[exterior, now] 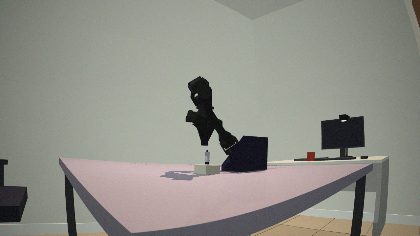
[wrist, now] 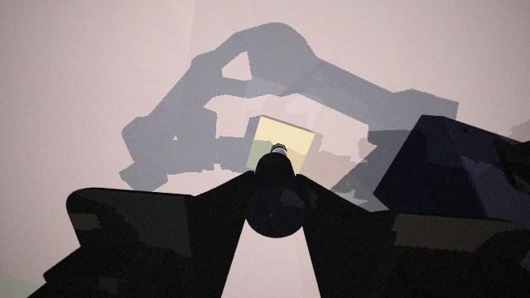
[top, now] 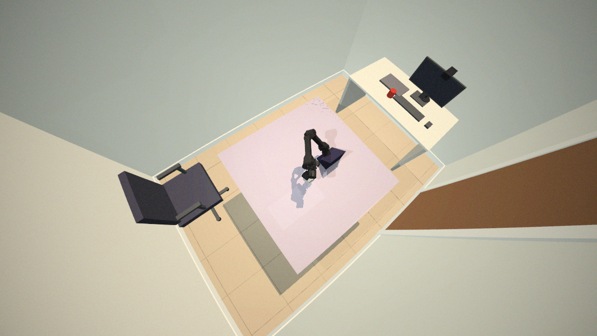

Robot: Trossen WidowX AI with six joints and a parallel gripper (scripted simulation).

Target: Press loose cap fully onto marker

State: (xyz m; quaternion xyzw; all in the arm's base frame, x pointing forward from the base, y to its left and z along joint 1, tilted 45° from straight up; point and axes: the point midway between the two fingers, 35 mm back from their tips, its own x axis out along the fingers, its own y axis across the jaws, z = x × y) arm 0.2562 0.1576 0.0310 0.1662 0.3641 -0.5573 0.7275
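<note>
The marker lies 10 mm behind my gripper tip, 10 mm to the left of it and 60 mm below it. The rest, counted from my gripper tip: cream holder block (10 mm behind, 10 mm to the left, 120 mm below); then dark marker cap (10 mm above).
</note>
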